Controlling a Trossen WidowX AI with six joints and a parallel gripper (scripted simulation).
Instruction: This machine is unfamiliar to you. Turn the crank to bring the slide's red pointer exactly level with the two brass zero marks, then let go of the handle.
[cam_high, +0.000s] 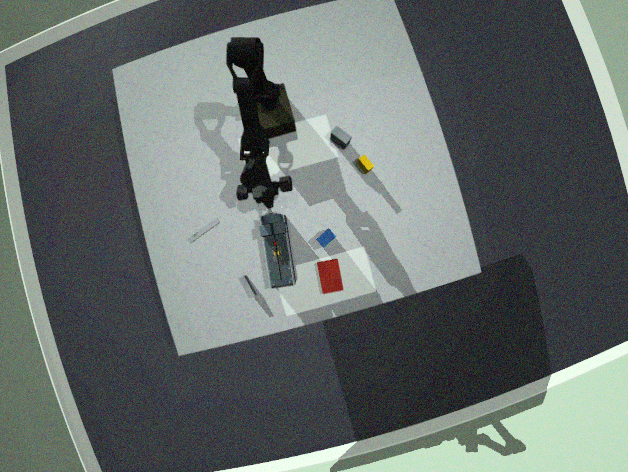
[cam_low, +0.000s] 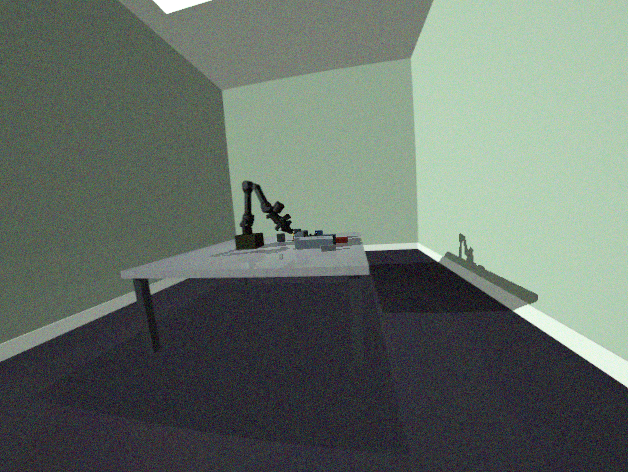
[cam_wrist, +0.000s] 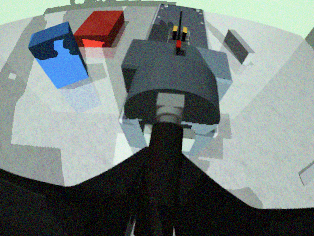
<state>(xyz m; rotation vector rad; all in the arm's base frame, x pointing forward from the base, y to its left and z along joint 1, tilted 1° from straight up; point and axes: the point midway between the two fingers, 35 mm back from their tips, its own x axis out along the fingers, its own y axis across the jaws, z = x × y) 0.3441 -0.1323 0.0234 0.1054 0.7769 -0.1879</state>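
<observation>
My gripper tip is now 20 mm below the crank handle and 20 mm past it. The rest, counted from my gripper tip: red pointer 130 mm ahead, 30 mm to the right, 10 mm below; blue block 180 mm ahead, 140 mm to the left, 50 mm below; pale strip 300 mm to the right, 100 mm below, 30 mm behind.
</observation>
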